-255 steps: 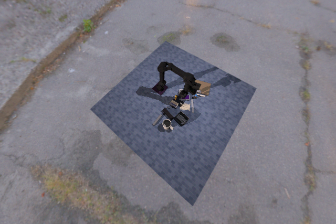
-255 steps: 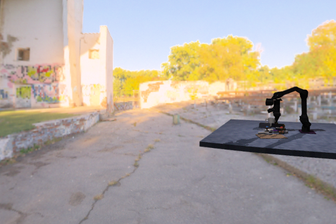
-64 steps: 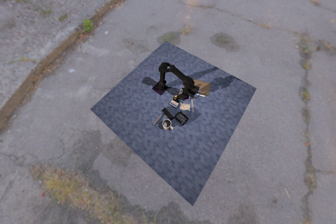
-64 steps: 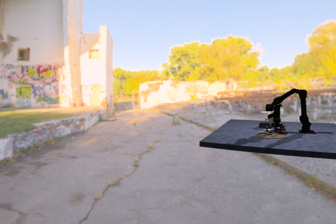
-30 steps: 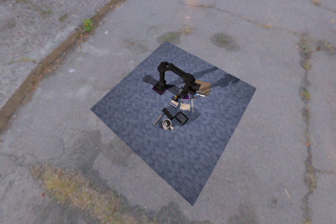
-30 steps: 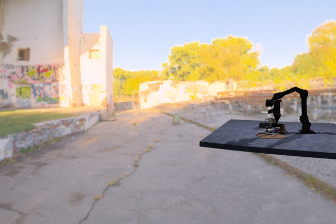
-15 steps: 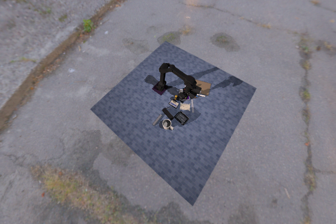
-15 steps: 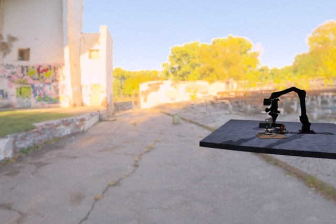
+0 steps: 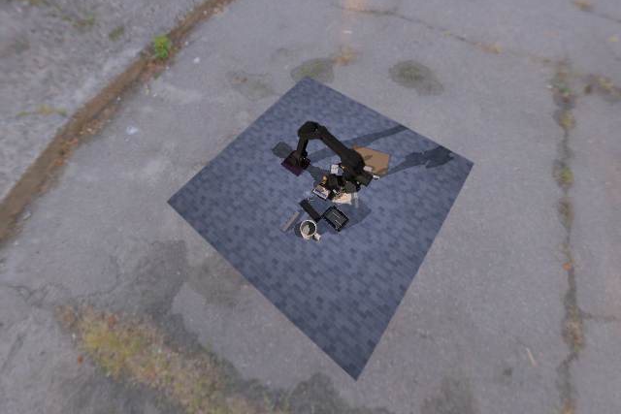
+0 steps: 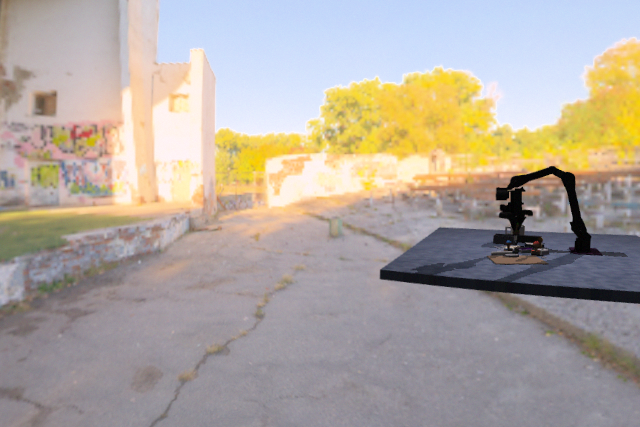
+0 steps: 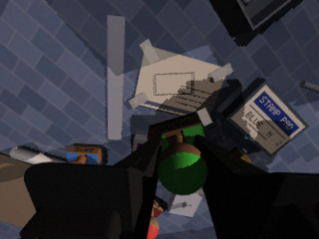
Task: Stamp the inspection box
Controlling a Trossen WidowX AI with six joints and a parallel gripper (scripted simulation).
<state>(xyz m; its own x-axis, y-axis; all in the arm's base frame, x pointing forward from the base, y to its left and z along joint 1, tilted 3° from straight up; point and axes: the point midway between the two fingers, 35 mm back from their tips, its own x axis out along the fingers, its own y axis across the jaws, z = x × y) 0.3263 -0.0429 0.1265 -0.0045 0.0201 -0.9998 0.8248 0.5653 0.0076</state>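
The cream card lies 20 mm to the right of my gripper tip and 100 mm below it. The rest, counted from my gripper tip: grey strip: 70 mm ahead, 20 mm to the left, 90 mm below; then dark tray: 40 mm ahead, 150 mm to the right, 80 mm below; then ink pad: 40 mm behind, 70 mm to the left, 90 mm below.
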